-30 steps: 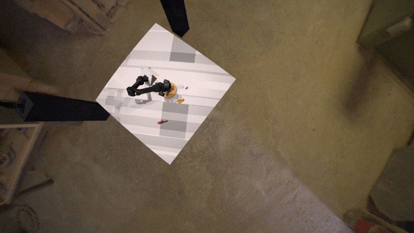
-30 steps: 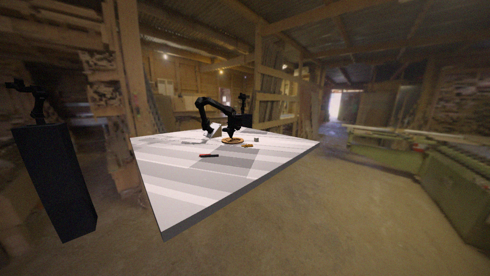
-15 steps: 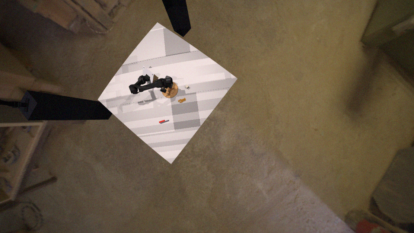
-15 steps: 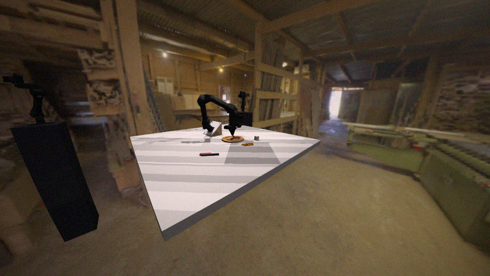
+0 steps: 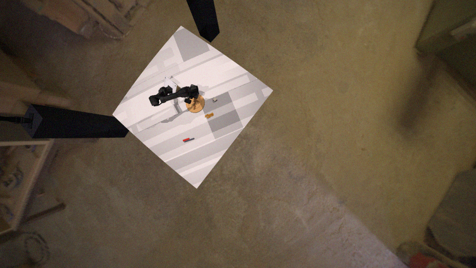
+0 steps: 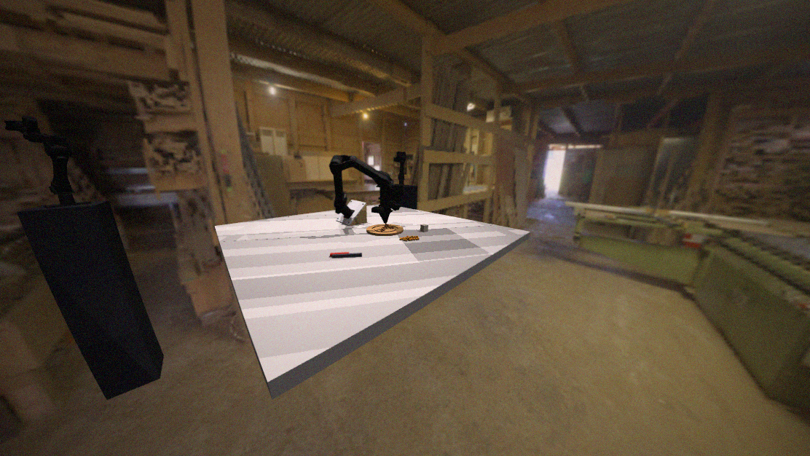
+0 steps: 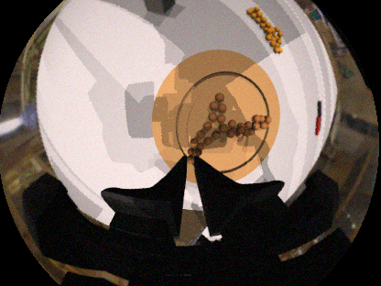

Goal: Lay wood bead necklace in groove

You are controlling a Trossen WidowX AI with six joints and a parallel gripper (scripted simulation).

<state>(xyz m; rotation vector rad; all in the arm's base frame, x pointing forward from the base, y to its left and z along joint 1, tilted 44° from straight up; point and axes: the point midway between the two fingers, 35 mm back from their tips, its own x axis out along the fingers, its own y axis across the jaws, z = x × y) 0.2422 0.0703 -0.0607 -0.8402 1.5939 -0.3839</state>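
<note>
The small grey cube lies 200 mm ahead of my gripper tip, 110 mm to the left of it and 10 mm below it. Round my gripper tip: black marker 230 mm ahead, 390 mm to the right, 20 mm below.
</note>
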